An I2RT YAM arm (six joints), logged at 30 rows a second.
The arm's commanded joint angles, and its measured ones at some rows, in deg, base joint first. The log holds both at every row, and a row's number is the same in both.
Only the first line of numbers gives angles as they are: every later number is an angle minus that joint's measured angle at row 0.
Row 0, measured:
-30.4, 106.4, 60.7, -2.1, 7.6, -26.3
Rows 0 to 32, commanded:
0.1, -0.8, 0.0, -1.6, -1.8, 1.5
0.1, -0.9, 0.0, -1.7, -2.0, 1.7
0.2, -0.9, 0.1, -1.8, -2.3, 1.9
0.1, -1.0, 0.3, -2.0, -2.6, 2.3
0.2, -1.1, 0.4, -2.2, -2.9, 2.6
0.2, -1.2, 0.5, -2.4, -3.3, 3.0
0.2, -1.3, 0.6, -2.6, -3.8, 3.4
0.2, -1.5, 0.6, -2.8, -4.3, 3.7
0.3, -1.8, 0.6, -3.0, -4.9, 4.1
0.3, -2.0, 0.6, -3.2, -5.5, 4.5
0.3, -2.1, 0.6, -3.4, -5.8, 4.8
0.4, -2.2, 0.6, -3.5, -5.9, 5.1
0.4, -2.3, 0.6, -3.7, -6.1, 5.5
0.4, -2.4, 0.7, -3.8, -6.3, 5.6
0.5, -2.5, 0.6, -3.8, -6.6, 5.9
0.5, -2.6, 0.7, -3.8, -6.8, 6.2
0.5, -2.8, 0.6, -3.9, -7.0, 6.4
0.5, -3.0, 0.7, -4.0, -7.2, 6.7
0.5, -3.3, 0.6, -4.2, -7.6, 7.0
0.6, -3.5, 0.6, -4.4, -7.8, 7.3
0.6, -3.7, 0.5, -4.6, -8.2, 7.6
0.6, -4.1, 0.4, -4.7, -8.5, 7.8
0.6, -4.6, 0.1, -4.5, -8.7, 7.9
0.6, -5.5, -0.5, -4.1, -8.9, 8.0
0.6, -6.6, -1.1, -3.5, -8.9, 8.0
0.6, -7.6, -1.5, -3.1, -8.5, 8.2
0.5, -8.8, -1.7, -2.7, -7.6, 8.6
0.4, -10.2, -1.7, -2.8, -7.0, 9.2
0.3, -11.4, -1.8, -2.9, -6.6, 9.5
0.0, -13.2, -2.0, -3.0, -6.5, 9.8
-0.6, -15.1, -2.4, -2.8, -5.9, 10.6
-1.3, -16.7, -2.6, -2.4, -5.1, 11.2
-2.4, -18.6, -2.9, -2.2, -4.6, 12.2
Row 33, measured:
-0.8, -15.4, -2.4, -3.4, -7.0, 9.2
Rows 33 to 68, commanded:
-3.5, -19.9, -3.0, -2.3, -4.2, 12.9
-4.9, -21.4, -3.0, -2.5, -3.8, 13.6
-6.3, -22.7, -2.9, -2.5, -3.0, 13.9
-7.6, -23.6, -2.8, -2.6, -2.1, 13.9
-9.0, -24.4, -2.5, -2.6, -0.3, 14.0
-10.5, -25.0, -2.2, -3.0, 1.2, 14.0
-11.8, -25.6, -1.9, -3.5, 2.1, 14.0
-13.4, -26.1, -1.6, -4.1, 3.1, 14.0
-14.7, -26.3, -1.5, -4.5, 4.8, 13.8
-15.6, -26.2, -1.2, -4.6, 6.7, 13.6
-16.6, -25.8, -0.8, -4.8, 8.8, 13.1
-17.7, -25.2, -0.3, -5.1, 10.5, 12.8
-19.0, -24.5, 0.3, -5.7, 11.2, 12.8
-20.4, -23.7, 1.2, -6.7, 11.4, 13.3
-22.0, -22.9, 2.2, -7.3, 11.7, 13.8
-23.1, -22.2, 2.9, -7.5, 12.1, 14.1
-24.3, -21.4, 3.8, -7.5, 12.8, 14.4
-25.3, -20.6, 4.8, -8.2, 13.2, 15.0
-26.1, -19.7, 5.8, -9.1, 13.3, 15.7
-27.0, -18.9, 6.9, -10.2, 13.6, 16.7
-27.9, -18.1, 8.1, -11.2, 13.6, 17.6
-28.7, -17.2, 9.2, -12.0, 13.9, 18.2
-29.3, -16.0, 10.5, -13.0, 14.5, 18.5
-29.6, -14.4, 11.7, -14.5, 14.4, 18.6
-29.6, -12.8, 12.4, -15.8, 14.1, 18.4
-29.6, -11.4, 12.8, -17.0, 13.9, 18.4
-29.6, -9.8, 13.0, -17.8, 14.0, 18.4
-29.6, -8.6, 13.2, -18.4, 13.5, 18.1
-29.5, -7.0, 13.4, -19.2, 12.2, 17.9
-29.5, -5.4, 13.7, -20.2, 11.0, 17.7
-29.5, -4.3, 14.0, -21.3, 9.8, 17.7
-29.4, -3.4, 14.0, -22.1, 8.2, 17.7
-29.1, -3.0, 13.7, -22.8, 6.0, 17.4
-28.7, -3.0, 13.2, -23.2, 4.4, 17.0
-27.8, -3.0, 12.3, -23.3, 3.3, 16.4
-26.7, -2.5, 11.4, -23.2, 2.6, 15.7
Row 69, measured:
-28.4, -3.0, 12.5, -20.5, 8.3, 17.2
